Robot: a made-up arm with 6 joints. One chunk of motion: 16 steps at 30 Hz.
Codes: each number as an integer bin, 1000 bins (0 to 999) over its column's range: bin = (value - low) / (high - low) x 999, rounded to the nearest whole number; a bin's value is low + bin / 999 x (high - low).
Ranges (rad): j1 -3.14..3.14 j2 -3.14..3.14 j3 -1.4..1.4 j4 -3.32..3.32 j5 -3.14..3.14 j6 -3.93..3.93
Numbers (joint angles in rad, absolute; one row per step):
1: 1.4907 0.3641 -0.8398 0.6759 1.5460 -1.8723
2: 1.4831 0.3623 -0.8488 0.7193 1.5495 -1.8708
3: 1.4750 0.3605 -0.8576 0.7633 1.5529 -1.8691
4: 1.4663 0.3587 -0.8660 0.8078 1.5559 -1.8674
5: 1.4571 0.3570 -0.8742 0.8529 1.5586 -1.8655
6: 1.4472 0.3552 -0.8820 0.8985 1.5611 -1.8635
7: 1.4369 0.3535 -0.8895 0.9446 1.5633 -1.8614
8: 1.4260 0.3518 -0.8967 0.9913 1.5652 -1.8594
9: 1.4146 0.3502 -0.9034 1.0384 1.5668 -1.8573
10: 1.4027 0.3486 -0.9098 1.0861 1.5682 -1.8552
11: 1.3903 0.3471 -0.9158 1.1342 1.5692 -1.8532
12: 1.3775 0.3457 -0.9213 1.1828 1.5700 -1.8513
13: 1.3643 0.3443 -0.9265 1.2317 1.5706 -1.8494
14: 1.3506 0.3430 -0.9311 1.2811 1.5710 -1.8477
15: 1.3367 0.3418 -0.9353 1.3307 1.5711 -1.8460
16: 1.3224 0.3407 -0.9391 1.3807 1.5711 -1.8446
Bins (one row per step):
1: 737 557 200 601 745 262
2: 735 557 197 608 746 262
3: 734 557 194 614 747 262
4: 733 557 191 621 747 262
5: 731 556 188 628 747 262
6: 730 556 185 635 748 263
7: 728 556 182 642 748 263
8: 726 555 180 649 748 263
9: 725 555 177 656 749 263
10: 723 555 175 663 749 264
11: 721 555 173 670 749 264
12: 719 554 171 677 749 264
13: 717 554 169 685 749 264
14: 714 554 167 692 749 265
15: 712 554 166 700 749 265
16: 710 554 164 707 749 265

